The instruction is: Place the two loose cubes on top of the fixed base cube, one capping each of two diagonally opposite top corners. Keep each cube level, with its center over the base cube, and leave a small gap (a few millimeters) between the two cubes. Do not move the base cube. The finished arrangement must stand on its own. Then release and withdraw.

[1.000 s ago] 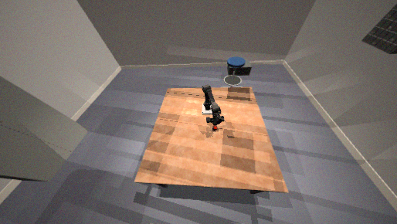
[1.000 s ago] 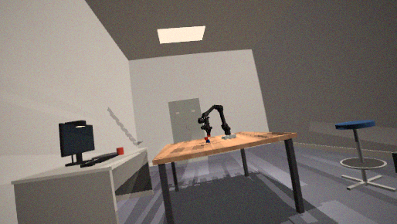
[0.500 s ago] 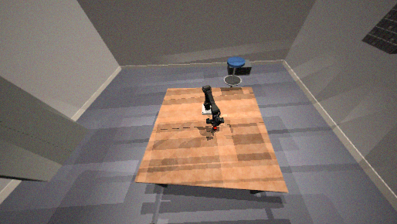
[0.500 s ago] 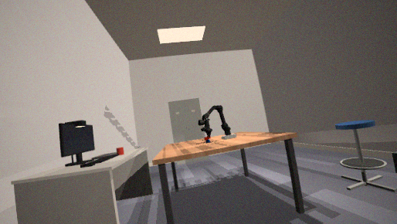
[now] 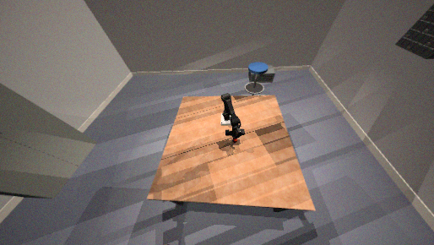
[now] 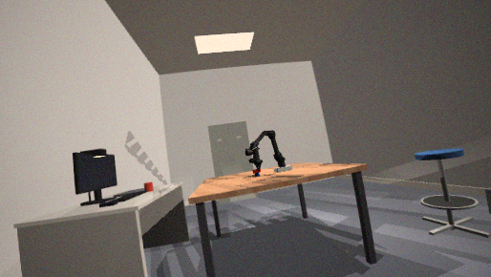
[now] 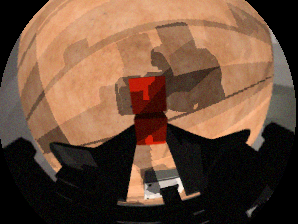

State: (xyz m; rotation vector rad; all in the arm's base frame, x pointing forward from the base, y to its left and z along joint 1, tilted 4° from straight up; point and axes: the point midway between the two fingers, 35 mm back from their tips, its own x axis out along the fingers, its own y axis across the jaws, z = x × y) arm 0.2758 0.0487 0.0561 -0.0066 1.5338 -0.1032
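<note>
The blue cube lies 40 mm below my gripper tip and 20 mm ahead of it.
</note>
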